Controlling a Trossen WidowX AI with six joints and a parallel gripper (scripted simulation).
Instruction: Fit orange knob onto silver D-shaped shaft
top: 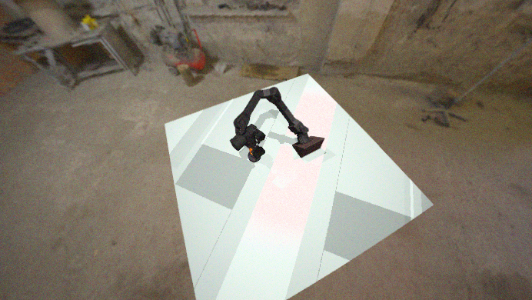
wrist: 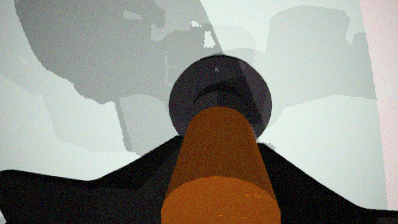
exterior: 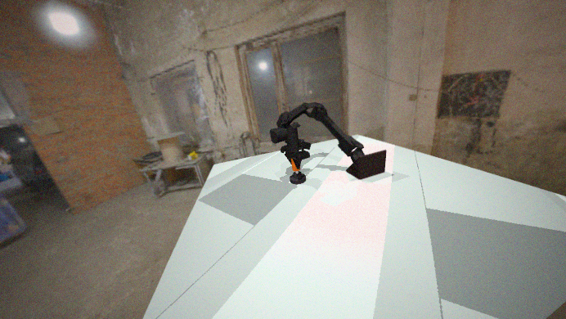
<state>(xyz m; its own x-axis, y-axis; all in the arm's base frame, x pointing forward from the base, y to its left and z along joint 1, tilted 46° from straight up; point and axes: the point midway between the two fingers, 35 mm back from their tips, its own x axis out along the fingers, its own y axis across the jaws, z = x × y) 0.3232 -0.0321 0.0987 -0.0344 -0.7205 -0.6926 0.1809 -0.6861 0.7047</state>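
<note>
My gripper tip is now 40 mm above the round pedestal. The rest, counted from my gripper tip: orange knob 30 mm above.
</note>
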